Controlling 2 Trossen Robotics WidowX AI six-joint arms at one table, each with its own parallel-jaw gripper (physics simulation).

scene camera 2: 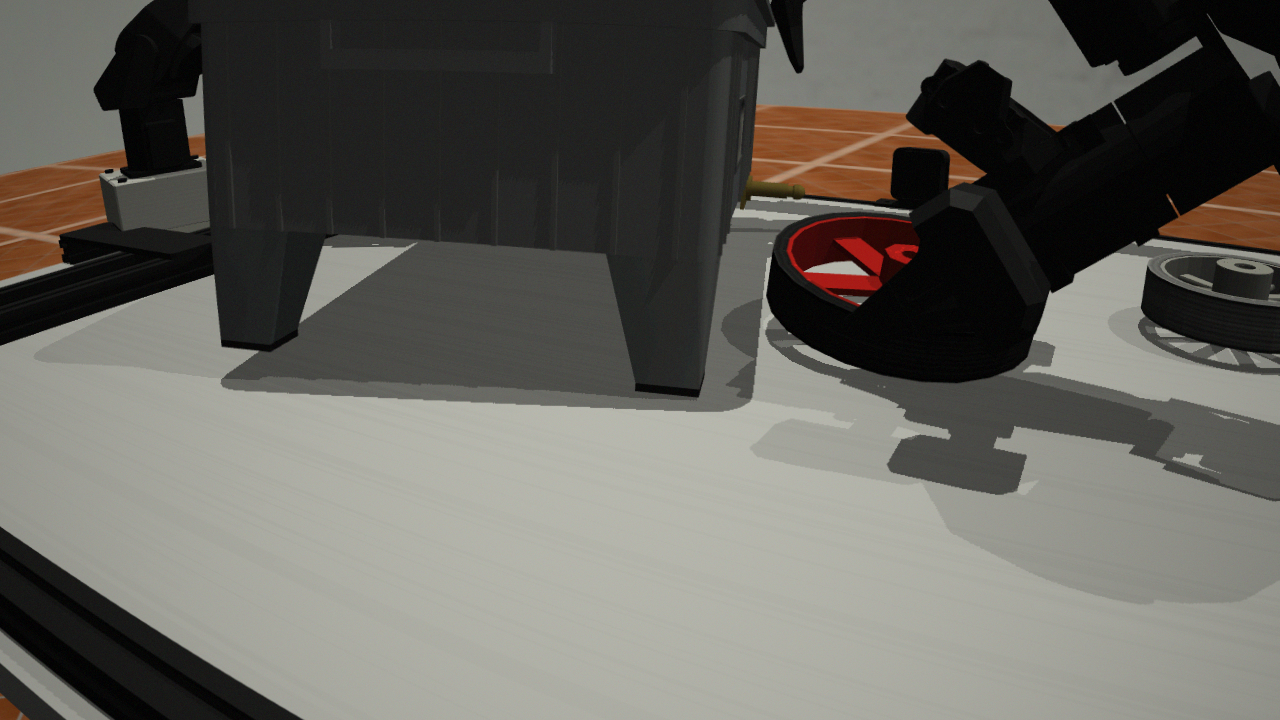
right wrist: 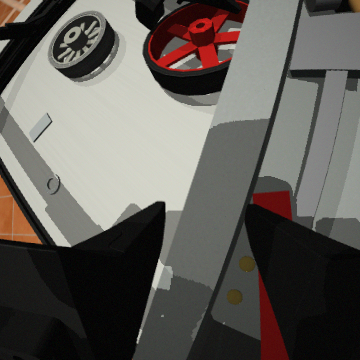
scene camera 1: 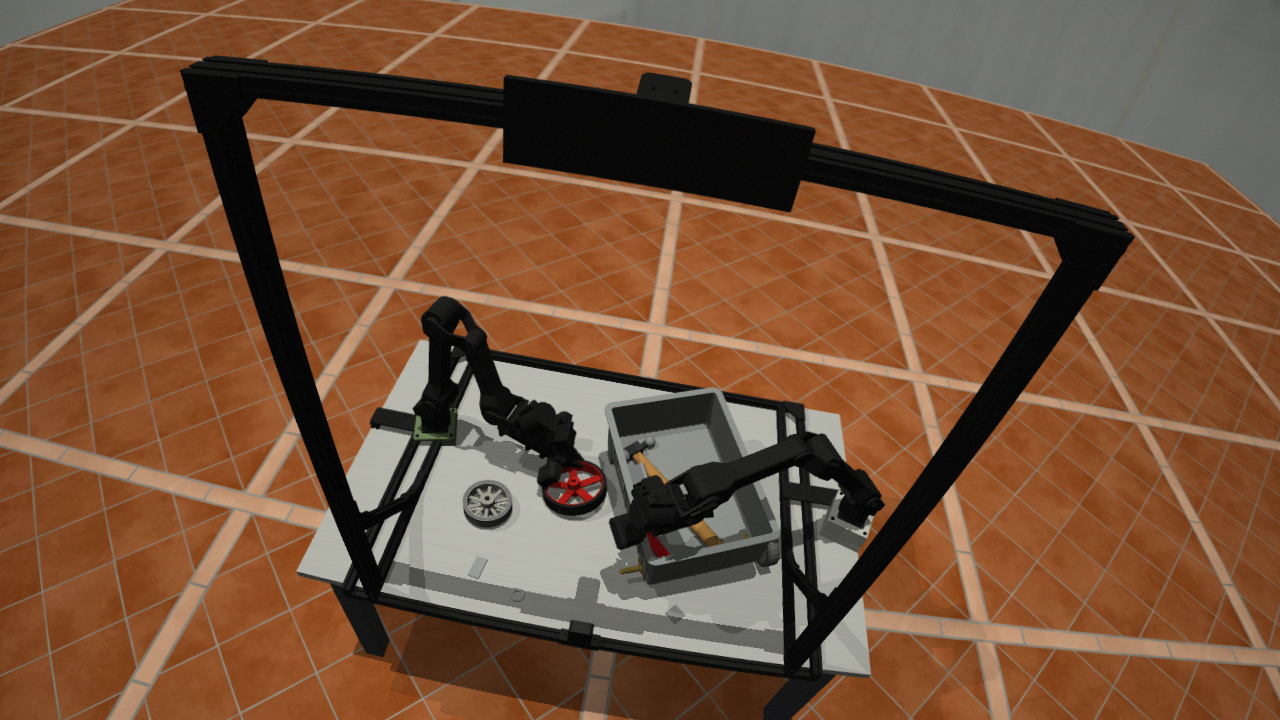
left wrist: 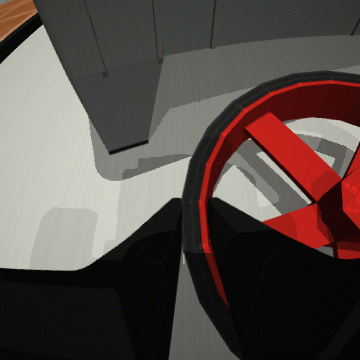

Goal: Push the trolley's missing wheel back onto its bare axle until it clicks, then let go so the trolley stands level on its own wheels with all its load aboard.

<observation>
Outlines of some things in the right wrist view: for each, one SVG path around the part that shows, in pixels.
My right gripper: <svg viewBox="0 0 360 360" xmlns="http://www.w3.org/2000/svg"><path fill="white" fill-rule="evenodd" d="M248 203L245 209L244 224L250 249L270 301L289 360L360 360L360 250L320 234L262 206ZM165 201L155 201L110 228L70 247L0 238L0 360L131 360L162 246L165 224Z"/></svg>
A red-spoked wheel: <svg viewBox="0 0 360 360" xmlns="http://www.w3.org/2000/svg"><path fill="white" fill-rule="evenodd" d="M249 0L235 0L241 7L237 14L210 5L189 2L163 16L147 33L142 46L142 55L145 63L158 84L173 93L184 95L203 95L221 91L231 57L218 62L217 45L236 43L240 30L218 31L225 20L242 23ZM202 63L201 68L177 69L168 67L195 52L196 58ZM188 41L159 58L163 48L174 36Z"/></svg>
A grey trolley tub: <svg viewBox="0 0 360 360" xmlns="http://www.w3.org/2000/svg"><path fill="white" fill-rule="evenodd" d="M347 78L335 142L310 229L360 250L360 78ZM352 11L335 12L334 9L309 12L305 0L249 0L200 157L132 360L260 360L258 268L250 249L244 224L245 209L248 203L253 203L252 193L289 190L292 212L301 182L325 77L291 77L289 67L299 18L350 13Z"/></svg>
A red-handled tool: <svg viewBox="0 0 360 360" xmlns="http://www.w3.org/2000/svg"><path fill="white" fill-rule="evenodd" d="M258 271L260 360L289 360ZM292 220L289 190L252 193L254 204Z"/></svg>
</observation>
